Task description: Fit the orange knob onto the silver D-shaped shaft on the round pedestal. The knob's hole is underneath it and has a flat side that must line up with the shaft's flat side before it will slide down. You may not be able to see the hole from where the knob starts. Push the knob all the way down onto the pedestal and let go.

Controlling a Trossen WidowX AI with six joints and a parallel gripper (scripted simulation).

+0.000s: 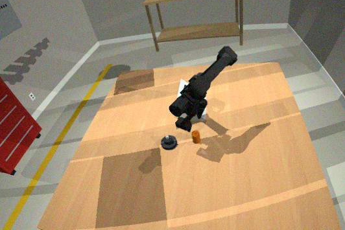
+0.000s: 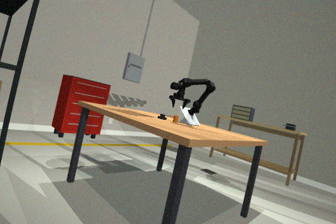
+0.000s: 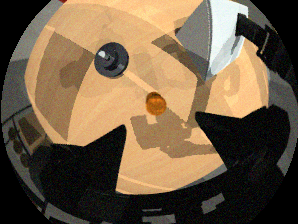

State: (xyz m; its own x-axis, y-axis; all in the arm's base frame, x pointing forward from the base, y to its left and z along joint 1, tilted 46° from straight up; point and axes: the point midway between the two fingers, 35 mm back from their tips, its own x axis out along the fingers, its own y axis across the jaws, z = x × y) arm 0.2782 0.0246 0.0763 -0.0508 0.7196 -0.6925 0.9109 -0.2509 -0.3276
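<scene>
My gripper tip is now 8 cm above the orange knob. Also, from my gripper tip: dark round pedestal 14 cm to the right, 9 cm below, 3 cm ahead.
</scene>
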